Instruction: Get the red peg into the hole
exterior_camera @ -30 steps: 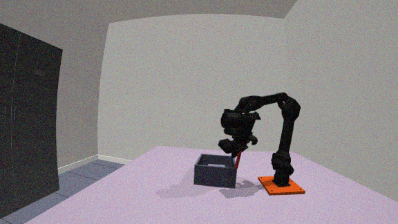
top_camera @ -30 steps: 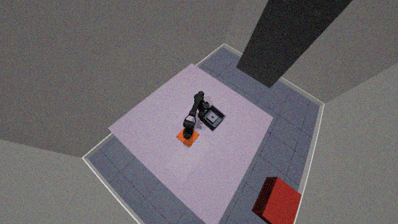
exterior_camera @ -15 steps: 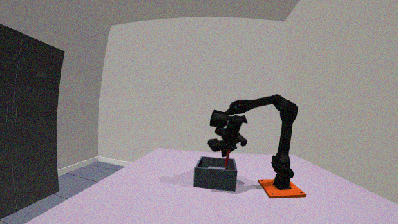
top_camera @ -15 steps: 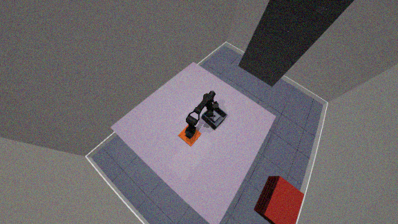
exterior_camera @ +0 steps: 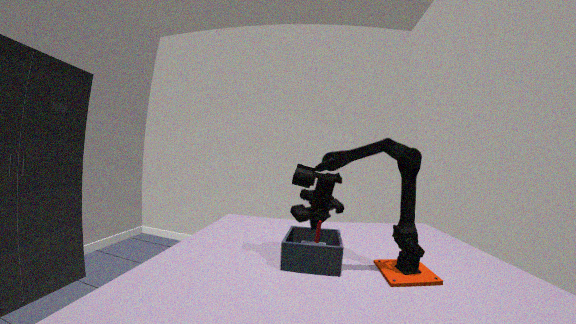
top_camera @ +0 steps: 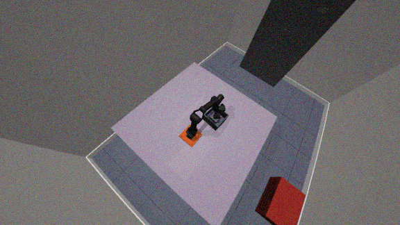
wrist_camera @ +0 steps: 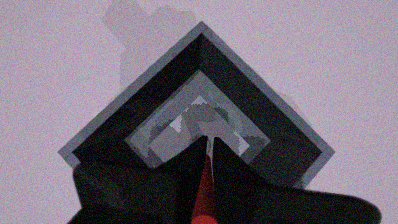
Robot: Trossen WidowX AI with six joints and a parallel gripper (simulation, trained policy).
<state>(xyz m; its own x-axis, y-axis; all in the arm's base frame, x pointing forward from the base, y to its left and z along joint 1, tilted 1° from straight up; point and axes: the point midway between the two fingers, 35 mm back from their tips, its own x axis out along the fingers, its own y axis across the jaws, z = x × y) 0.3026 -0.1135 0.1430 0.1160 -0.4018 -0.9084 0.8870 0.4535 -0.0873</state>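
The red peg lies 30 mm to the left of my gripper tip and 10 mm behind it. From my gripper tip the other things lie so: grey box: 90 mm below, 10 mm to the left; then plate: 70 mm below, 10 mm to the left.
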